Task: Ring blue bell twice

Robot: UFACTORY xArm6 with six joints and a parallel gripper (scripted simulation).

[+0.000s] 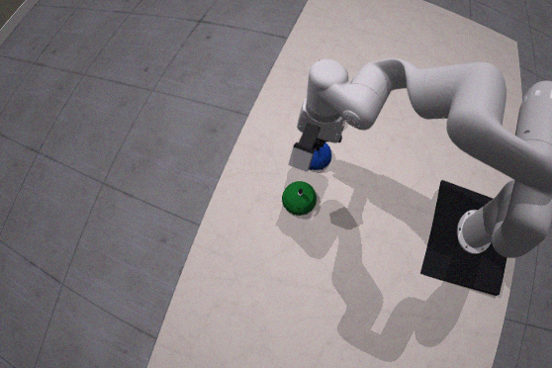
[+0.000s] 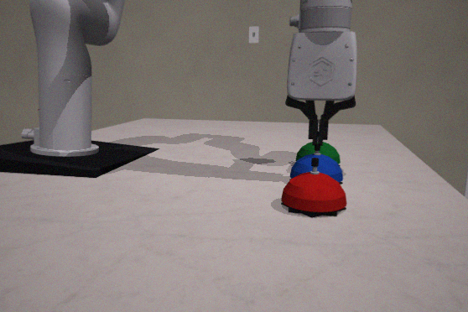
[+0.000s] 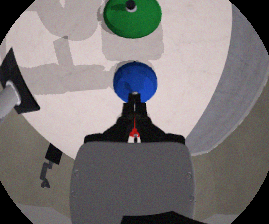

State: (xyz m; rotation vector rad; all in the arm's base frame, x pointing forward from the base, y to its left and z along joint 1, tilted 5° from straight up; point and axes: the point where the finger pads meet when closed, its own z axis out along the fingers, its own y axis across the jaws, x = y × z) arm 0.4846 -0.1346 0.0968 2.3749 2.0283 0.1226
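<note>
My gripper is now 40 mm above the blue bell. From my hand the other things lie so: red bell: 120 mm to the right, 40 mm below, 20 mm behind; then green bell: 120 mm to the left, 40 mm below, 20 mm ahead.
</note>
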